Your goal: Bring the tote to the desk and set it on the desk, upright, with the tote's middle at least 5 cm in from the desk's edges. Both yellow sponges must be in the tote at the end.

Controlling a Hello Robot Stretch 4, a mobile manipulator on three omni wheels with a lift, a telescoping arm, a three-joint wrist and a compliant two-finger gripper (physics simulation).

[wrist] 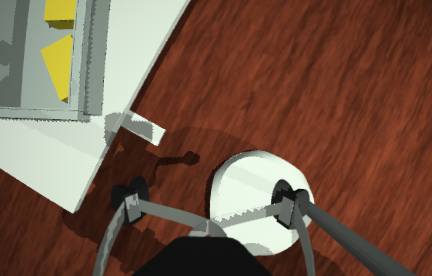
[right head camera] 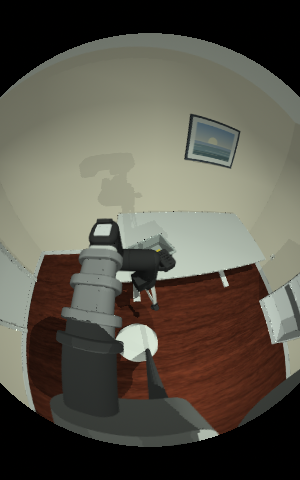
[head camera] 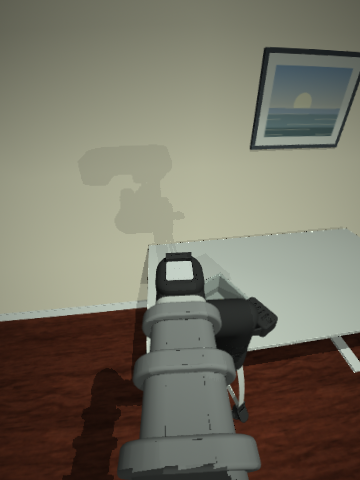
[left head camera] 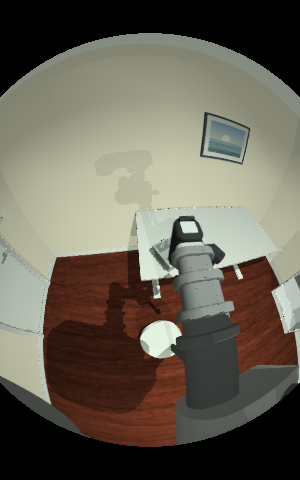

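Note:
The grey tote stands upright on the white desk, towards its left end, with a corner near the front edge. In the wrist view one yellow sponge and a second, turned yellow sponge lie inside the tote; the tote's wall and the frame edge cut them off. A bit of yellow shows in the right head view. My gripper is open and empty, apart from the tote, out past the desk's front edge. My arm and wrist hide part of the tote in the head views.
A white round disc is low over the wooden floor, in front of the desk. A white box-like unit stands at the right. The wall with a framed picture is behind the desk.

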